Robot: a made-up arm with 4 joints.
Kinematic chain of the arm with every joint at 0, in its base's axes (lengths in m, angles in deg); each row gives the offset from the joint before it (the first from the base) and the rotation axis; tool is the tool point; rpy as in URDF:
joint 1: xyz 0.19 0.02 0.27 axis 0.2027 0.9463 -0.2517
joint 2: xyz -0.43 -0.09 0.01 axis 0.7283 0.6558 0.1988
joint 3: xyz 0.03 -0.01 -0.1 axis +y
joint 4: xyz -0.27 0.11 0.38 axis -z
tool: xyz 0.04 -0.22 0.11 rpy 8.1 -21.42 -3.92
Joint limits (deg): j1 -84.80..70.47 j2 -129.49..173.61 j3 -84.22..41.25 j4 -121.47..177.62
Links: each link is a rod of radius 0.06 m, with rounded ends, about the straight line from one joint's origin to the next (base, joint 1, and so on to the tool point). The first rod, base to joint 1, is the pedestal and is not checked.
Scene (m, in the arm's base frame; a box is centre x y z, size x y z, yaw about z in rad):
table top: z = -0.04
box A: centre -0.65 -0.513 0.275 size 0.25 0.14 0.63 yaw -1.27
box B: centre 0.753 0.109 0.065 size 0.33 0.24 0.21 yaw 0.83
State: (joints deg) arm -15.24 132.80 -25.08 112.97
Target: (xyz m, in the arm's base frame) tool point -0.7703 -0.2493 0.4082
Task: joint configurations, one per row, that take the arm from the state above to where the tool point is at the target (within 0.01 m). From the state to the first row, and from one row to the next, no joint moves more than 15 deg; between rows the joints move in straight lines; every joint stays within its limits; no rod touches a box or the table.
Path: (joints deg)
1: -0.96 118.84 -34.94 108.97
2: 13.33 104.87 -44.79 104.98
3: 27.61 90.91 -54.65 100.98
4: 41.90 76.95 -64.51 96.98
5: 56.18 62.99 -74.36 92.99
6: 70.47 49.02 -84.22 88.99
7: 59.32 51.44 -82.28 75.76
8: 48.16 53.85 -80.33 62.53
9: 37.01 56.26 -78.39 49.30
10: 25.86 58.67 -76.45 36.07
11: 14.70 61.08 -74.51 22.83
12: 3.55 63.49 -72.56 9.60

